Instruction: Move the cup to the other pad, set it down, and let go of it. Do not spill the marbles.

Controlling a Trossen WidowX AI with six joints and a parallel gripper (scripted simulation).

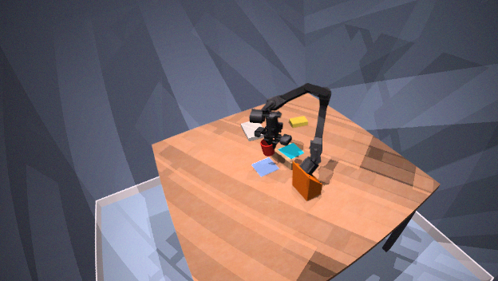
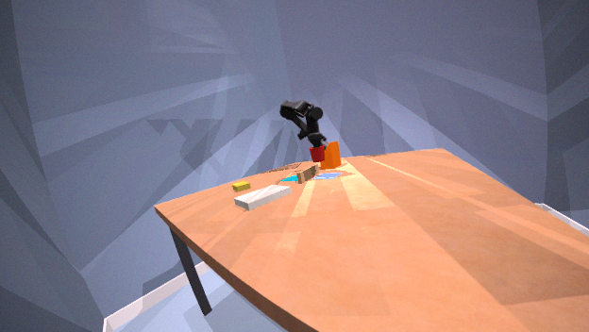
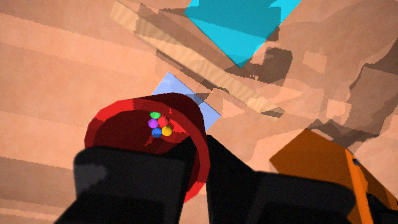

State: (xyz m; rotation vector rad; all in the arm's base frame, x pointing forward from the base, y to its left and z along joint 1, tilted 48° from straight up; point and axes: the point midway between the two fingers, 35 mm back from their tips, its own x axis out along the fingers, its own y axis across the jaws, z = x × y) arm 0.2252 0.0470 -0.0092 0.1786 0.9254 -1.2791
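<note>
Right now my gripper tip is 140 mm to the left of the cyan pad, 120 mm above it and 50 mm short of it. The rest, counted from my gripper tip: red cup 30 mm ahead, 10 mm to the left; then pale blue pad 120 mm below, 50 mm to the left, 20 mm ahead; then wooden bar 100 mm below, 50 mm to the right, 30 mm ahead.
</note>
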